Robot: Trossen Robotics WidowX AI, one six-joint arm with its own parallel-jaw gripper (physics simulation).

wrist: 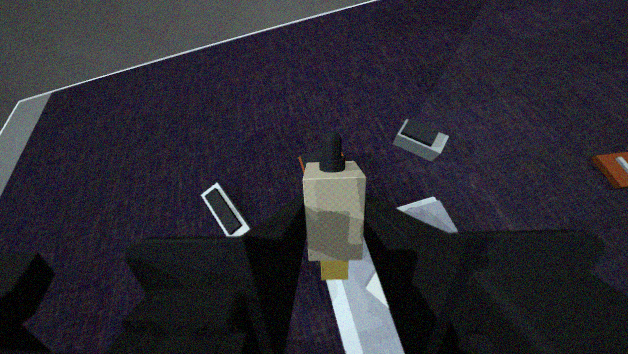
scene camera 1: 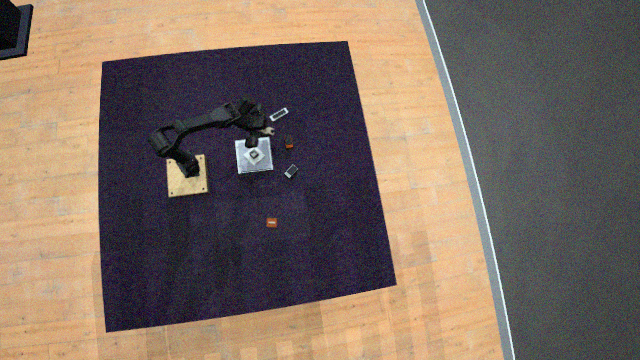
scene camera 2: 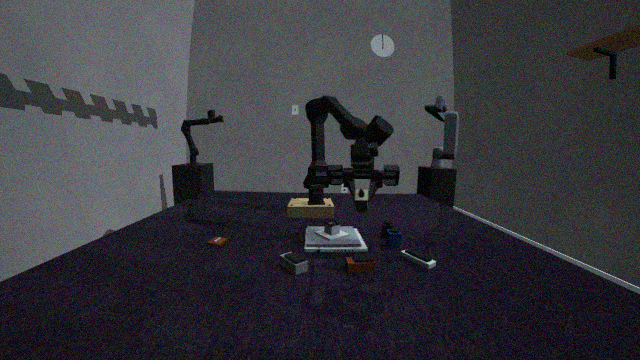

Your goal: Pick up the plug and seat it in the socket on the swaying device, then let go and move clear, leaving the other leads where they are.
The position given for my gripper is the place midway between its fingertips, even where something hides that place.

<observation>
My gripper point(scene camera 2: 361, 202) holds a plug point(wrist: 334, 190), which touches nothing else. Further things: a device point(scene camera 2: 331, 234).
My gripper is seen too in the wrist view point(wrist: 332, 198) and in scene camera 1 point(scene camera 1: 269, 132). The device also shows in the wrist view point(wrist: 368, 306) and in scene camera 1 point(scene camera 1: 253, 159).
</observation>
